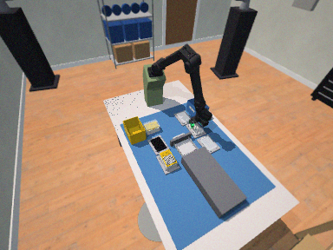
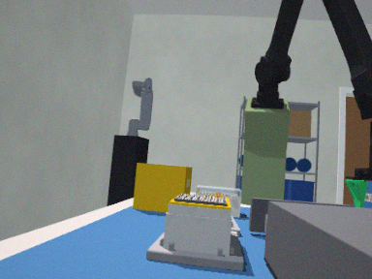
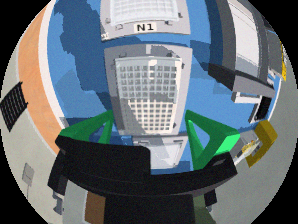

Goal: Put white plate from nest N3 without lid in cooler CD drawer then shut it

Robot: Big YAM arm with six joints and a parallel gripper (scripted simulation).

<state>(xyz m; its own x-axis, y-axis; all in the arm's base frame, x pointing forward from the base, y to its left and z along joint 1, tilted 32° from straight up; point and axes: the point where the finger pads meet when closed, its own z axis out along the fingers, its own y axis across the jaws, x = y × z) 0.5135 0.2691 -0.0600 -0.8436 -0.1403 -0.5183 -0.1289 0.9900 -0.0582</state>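
My hand is 40 mm above the white plate. From my hand the other things lie so: grey cooler CD 330 mm ahead, 120 mm to the right, 20 mm below; then drawer 210 mm ahead, 150 mm to the right, 30 mm below; then blue bin 200 mm behind, 100 mm to the left, 20 mm below.
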